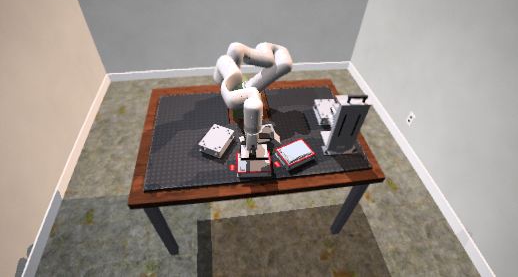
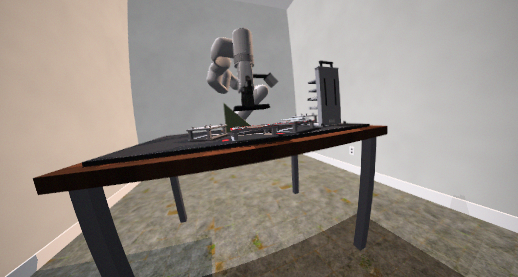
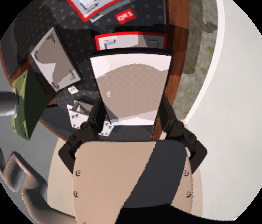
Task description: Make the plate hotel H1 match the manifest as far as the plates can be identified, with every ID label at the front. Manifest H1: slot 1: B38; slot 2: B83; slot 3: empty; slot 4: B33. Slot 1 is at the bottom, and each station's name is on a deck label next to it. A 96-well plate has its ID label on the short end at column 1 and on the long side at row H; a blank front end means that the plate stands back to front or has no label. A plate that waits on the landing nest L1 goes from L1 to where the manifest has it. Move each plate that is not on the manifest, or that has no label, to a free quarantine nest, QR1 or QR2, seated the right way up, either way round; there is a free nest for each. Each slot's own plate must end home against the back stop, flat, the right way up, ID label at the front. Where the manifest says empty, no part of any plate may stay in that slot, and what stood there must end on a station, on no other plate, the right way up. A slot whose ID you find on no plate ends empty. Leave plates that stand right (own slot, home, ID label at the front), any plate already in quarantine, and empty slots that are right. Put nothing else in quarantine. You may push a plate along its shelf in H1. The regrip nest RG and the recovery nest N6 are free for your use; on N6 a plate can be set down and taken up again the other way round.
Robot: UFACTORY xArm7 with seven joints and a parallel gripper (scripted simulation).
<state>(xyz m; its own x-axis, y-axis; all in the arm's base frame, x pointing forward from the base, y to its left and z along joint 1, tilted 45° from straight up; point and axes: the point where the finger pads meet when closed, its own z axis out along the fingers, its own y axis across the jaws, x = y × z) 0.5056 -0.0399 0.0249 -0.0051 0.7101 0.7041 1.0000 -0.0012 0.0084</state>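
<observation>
The QR1 deck label is 13 cm to the left of my hand, 12 cm below it and 1 cm behind it. Also, from my hand: H1 deck label 57 cm to the left, 24 cm behind, 12 cm below; then plate 1 cm to the left, 1 cm below.
</observation>
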